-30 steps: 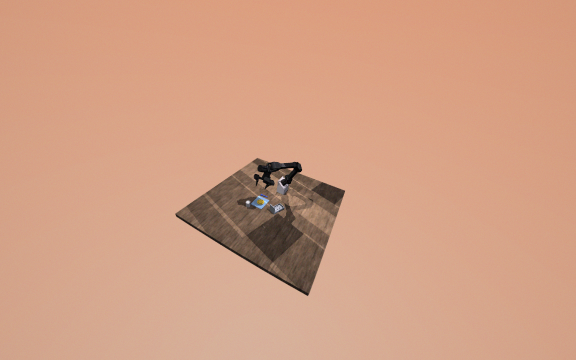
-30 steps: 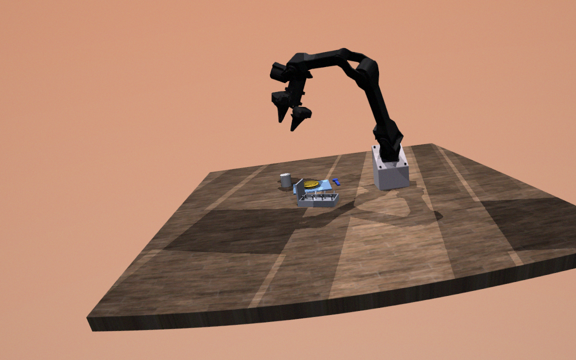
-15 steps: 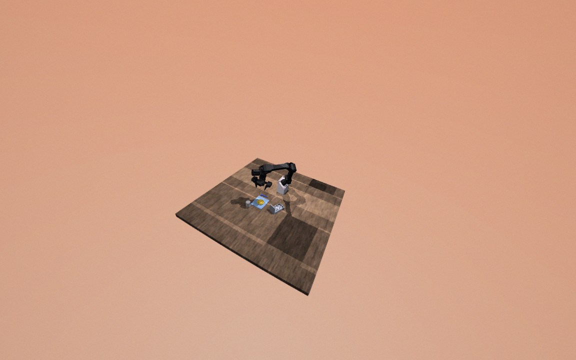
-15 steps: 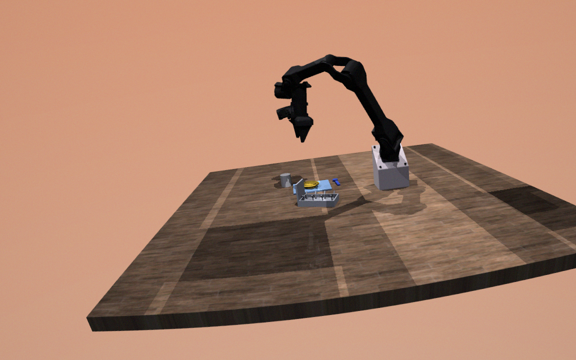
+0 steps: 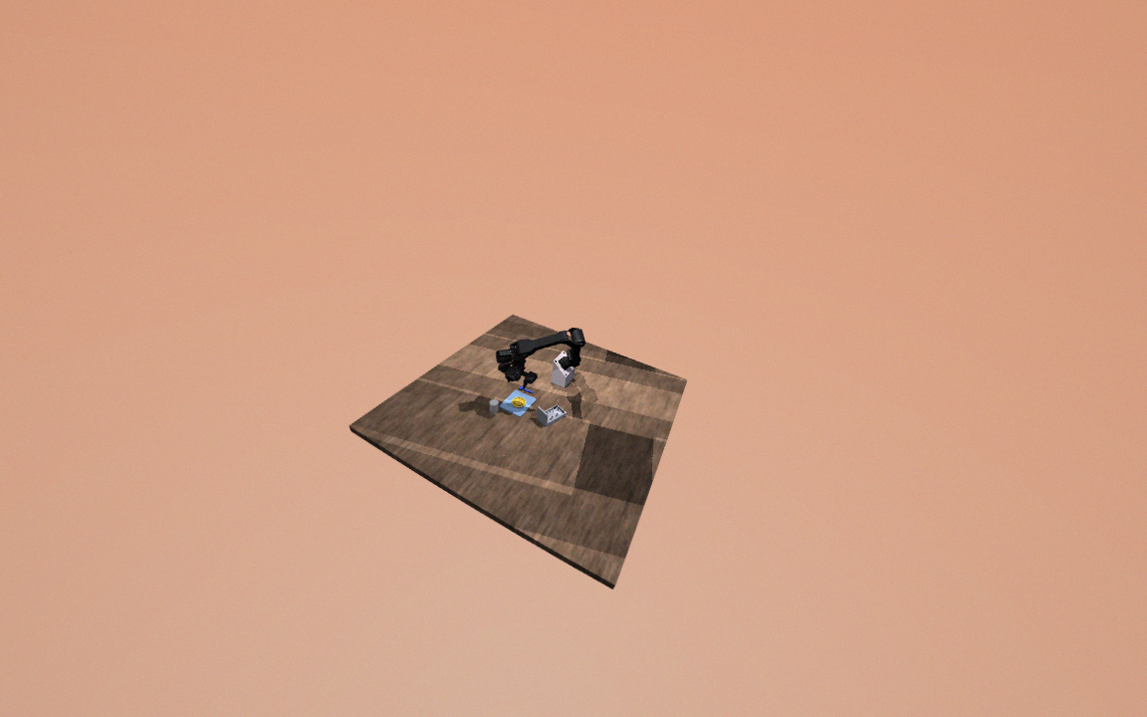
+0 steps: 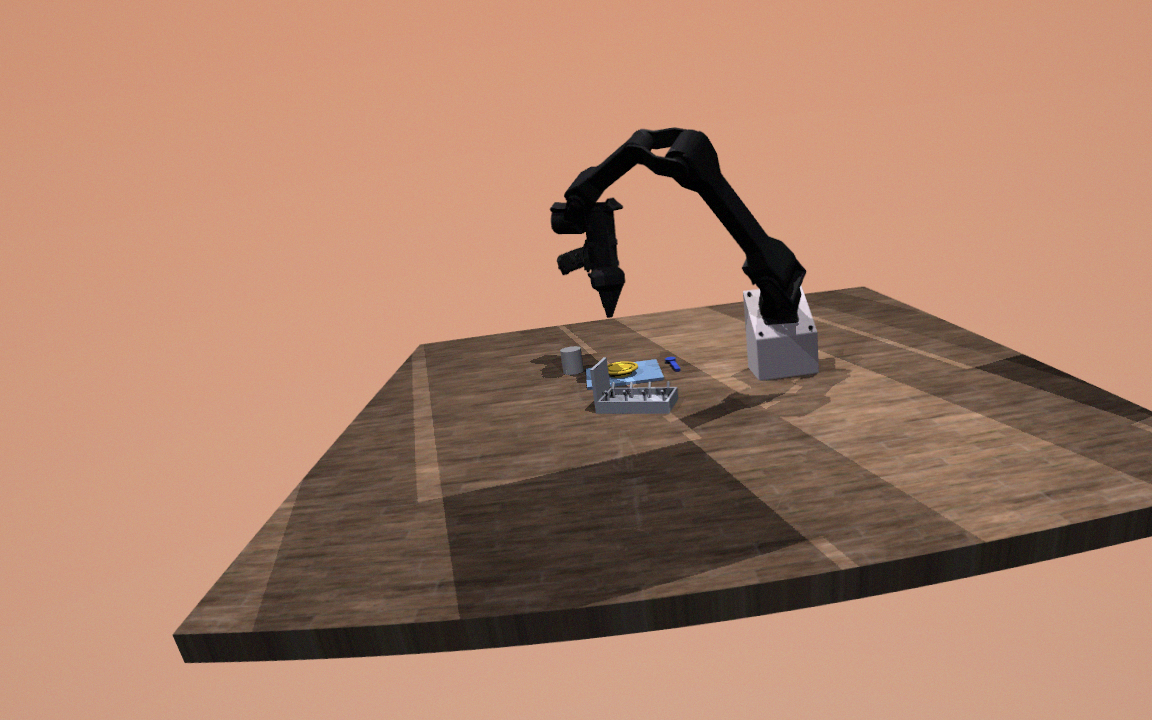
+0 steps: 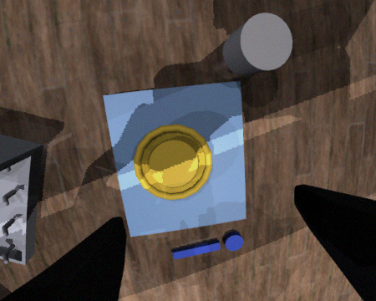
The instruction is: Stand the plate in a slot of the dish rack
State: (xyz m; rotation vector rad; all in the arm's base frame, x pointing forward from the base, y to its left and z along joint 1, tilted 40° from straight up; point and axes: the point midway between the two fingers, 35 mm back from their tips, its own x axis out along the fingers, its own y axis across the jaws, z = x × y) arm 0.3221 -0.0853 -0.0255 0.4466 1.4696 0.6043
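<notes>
The yellow plate lies 120 mm below my gripper tip, 10 mm to the left of it and 10 mm behind it. From my gripper tip the other things lie so: blue spoon (130 mm below, 120 mm behind, 30 mm to the right); light blue mat (130 mm below, 20 mm behind); grey cup (110 mm below, 90 mm ahead, 60 mm to the right).
</notes>
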